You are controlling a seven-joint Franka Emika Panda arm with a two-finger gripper.
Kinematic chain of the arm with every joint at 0, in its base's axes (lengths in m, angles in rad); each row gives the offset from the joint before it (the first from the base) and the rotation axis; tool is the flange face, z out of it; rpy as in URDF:
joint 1: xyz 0 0 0.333 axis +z
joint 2: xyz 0 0 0 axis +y
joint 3: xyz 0 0 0.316 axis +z
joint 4: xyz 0.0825 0 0 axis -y
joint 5: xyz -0.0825 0 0.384 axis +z
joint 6: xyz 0 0 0 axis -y
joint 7: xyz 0.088 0 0 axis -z
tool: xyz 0 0 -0.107 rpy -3.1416 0 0
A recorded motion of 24 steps. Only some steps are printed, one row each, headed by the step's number.
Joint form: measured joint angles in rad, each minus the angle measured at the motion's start. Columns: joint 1, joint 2, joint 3, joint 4, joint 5, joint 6, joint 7.
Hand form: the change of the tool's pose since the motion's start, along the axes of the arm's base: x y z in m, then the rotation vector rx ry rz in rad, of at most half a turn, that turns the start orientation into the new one. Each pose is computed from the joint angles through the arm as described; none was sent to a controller.
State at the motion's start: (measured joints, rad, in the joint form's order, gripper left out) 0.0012 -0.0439 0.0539 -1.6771 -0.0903 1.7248 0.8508
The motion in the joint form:
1: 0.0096 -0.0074 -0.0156 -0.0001 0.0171 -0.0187 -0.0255
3: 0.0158 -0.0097 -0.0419 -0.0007 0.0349 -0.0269 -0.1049
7: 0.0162 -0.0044 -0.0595 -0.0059 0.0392 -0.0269 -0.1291
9: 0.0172 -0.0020 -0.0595 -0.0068 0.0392 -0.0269 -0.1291
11: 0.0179 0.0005 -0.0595 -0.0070 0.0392 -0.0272 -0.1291
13: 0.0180 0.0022 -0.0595 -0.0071 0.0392 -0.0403 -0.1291
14: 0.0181 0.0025 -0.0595 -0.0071 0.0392 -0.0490 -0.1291
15: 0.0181 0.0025 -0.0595 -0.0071 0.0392 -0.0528 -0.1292
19: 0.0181 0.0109 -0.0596 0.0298 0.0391 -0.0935 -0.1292
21: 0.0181 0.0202 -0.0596 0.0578 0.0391 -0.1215 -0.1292
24: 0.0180 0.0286 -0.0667 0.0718 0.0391 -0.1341 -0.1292
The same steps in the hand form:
1: -0.0039 -0.0022 0.0021 0.0145 0.0142 0.0168
3: -0.0051 -0.0120 0.0022 0.0266 0.0266 0.0742
7: -0.0037 -0.0213 -0.0032 0.0303 0.0384 0.0808
9: -0.0031 -0.0207 -0.0050 0.0304 0.0417 0.0817
11: -0.0025 -0.0203 -0.0065 0.0304 0.0447 0.0824
13: -0.0034 -0.0204 -0.0087 0.0308 0.0596 0.0816
14: -0.0042 -0.0204 -0.0097 0.0310 0.0686 0.0811
15: -0.0046 -0.0204 -0.0100 0.0311 0.0724 0.0809
19: -0.0049 -0.0206 -0.0007 0.0312 0.0845 0.0786
21: -0.0042 -0.0207 0.0051 0.0314 0.0937 0.0770
24: -0.0027 -0.0248 0.0060 0.0320 0.1006 0.0690

